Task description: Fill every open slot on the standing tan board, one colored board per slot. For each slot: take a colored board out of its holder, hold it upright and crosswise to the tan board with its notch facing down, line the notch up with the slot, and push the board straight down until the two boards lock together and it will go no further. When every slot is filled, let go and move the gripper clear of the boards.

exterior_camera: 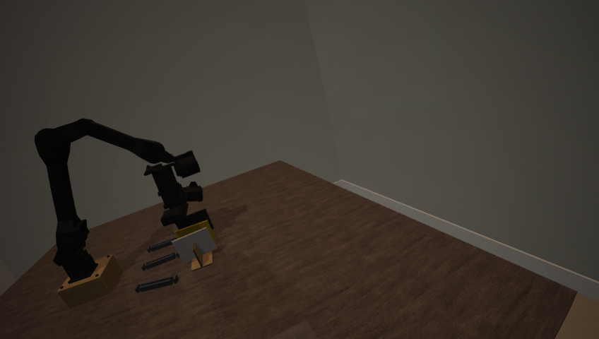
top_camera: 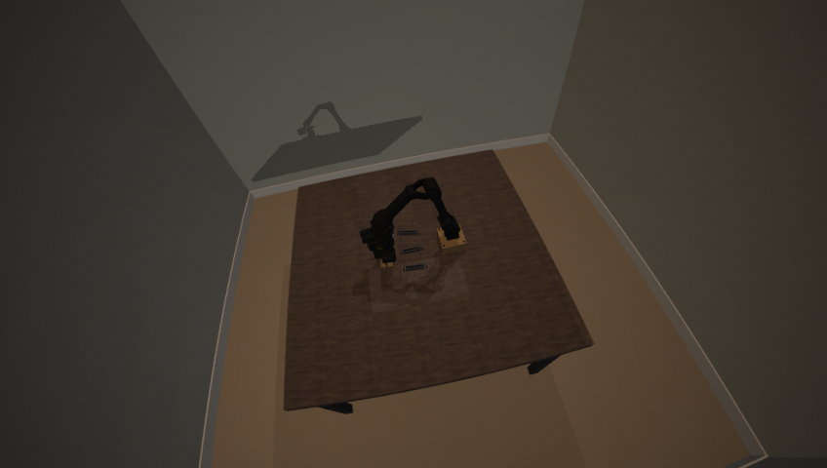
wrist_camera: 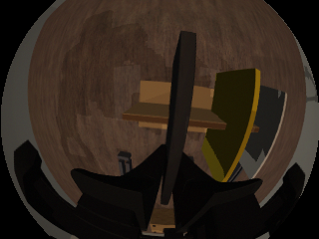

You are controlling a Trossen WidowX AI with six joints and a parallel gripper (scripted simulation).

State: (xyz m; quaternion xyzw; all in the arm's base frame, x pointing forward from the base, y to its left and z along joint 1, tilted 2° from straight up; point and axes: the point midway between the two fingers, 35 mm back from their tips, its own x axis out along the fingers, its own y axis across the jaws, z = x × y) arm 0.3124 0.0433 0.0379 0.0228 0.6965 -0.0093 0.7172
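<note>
Now: the yellow board 3 cm ahead of my gripper tip, 5 cm to the right of it and 1 cm below it. Round my gripper tip: tan board (3 cm ahead, 5 cm to the right, 3 cm below); dark board (3 cm ahead, 1 cm above).
</note>
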